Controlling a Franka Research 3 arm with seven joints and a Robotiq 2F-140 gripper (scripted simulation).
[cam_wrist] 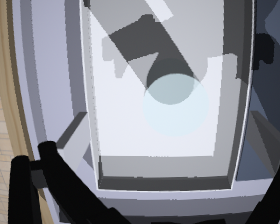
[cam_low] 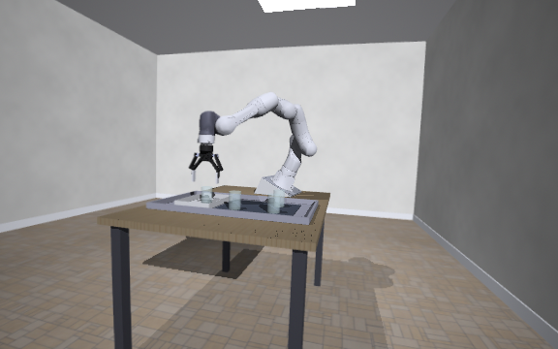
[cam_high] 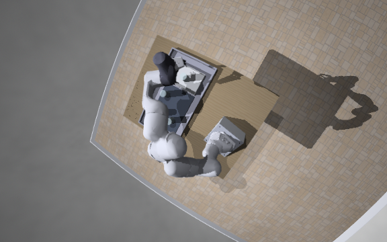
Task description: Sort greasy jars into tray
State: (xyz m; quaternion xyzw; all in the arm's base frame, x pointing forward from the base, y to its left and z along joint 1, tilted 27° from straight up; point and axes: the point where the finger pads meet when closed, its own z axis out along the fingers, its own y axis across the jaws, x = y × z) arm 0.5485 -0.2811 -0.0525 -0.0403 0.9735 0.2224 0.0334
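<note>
Now: the white tray 12 cm below my hand. The rest, counted from my hand: dark drying mat 32 cm to the left, 12 cm below, 3 cm behind.
</note>
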